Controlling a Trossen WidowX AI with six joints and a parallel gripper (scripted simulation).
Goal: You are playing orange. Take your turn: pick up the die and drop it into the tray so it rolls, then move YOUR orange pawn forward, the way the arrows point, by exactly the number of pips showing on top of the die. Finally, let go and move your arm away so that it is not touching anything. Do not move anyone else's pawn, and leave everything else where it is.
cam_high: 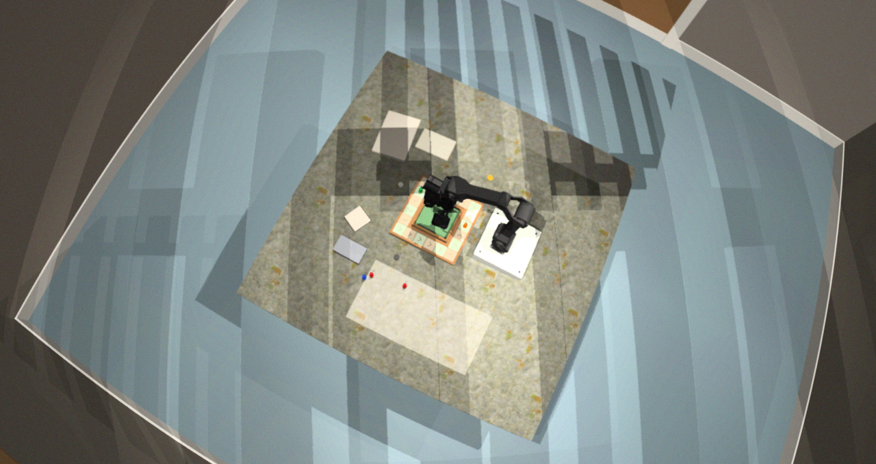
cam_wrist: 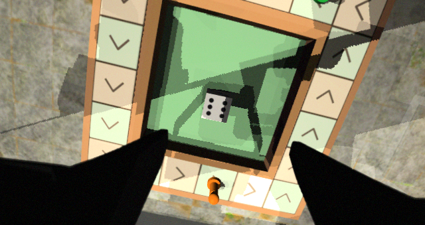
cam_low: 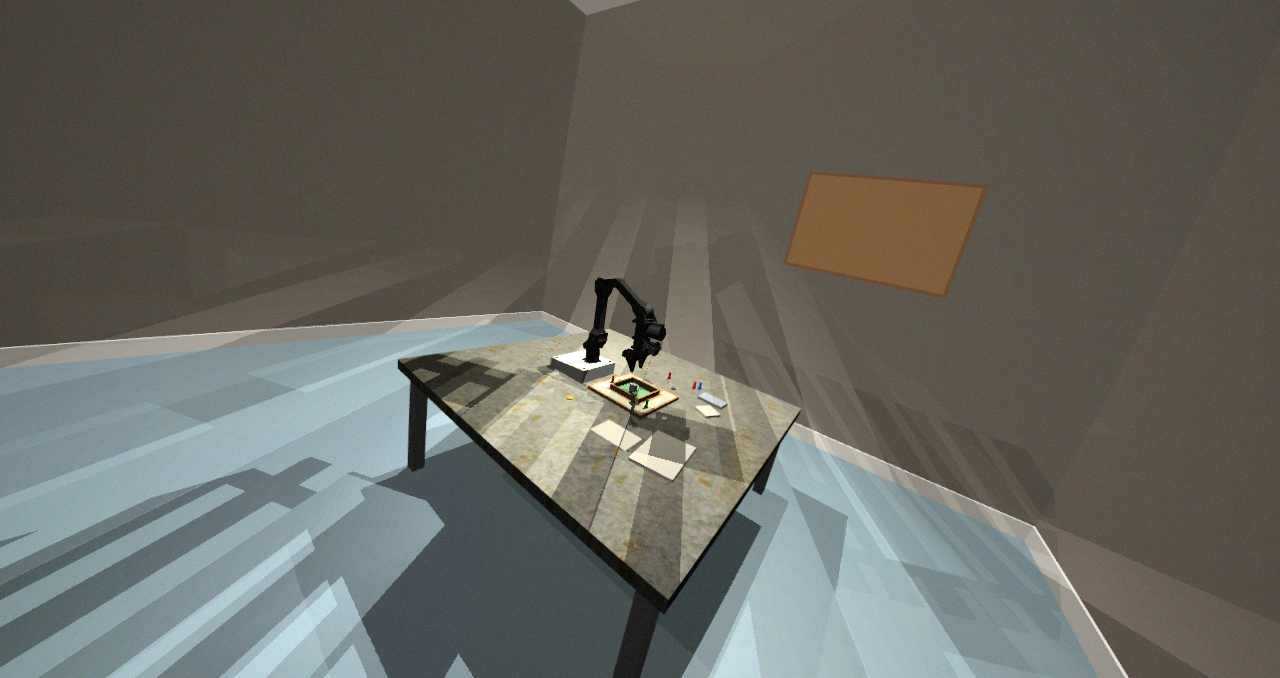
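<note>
The orange pawn lies 100 mm behind my gripper tip, 20 mm to the right of it and 80 mm below it. From my gripper tip the other things lie so: dark disc (60 mm ahead, 230 mm to the left, 110 mm below); then white disc (220 mm ahead, 40 mm to the right, 110 mm below); then green pawn (130 mm ahead, 50 mm to the right, 80 mm below).
</note>
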